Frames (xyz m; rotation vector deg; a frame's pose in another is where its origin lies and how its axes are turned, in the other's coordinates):
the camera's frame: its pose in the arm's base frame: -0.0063 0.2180 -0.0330 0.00 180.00 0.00
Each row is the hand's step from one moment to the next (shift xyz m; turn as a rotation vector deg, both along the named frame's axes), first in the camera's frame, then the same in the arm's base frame.
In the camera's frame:
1: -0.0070 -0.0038 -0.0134 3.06 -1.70 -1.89
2: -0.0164 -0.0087 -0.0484 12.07 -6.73 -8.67
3: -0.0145 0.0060 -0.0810 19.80 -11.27 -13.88
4: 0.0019 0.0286 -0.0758 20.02 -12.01 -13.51
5: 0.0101 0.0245 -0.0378 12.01 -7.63 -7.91
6: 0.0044 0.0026 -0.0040 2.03 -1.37 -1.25
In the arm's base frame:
1: 0.0070 -0.0038 0.0134 -3.06 -1.70 1.89
2: 0.0164 -0.0087 0.0484 -12.07 -6.73 8.67
3: 0.0145 0.0060 0.0810 -19.80 -11.27 13.88
4: -0.0019 0.0286 0.0758 -20.02 -12.01 13.51
5: -0.0101 0.0245 0.0378 -12.01 -7.63 7.91
6: -0.0044 0.0026 0.0040 -2.03 -1.37 1.25

